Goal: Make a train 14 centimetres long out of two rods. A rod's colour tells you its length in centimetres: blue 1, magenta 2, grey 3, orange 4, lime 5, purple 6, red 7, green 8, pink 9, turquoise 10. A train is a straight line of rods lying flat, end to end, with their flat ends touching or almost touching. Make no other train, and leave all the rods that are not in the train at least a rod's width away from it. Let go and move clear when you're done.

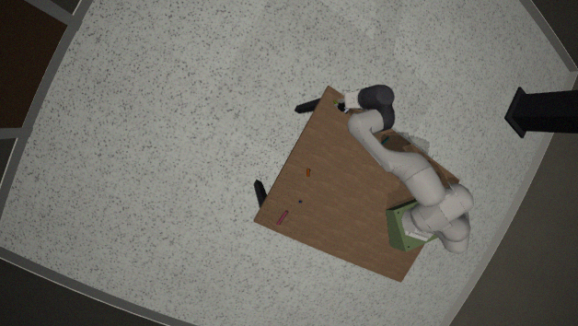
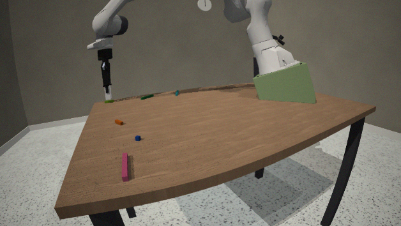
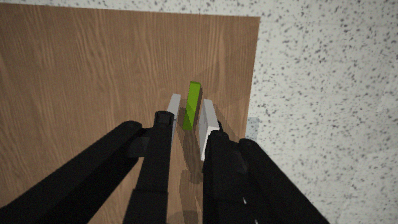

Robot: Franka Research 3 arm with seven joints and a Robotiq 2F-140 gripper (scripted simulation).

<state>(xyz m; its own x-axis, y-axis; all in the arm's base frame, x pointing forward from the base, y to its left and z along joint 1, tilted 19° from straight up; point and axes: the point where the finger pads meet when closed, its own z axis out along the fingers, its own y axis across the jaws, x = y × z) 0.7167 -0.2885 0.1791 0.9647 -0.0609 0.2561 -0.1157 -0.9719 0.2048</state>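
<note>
Right now my hand is 5 cm above the lime rod. The rest, counted from my hand: orange rod: 5 cm behind, 39 cm to the left, 5 cm below; then green rod: 20 cm behind, 3 cm to the left, 5 cm below; then turquoise rod: 35 cm behind, 3 cm to the left, 5 cm below.
</note>
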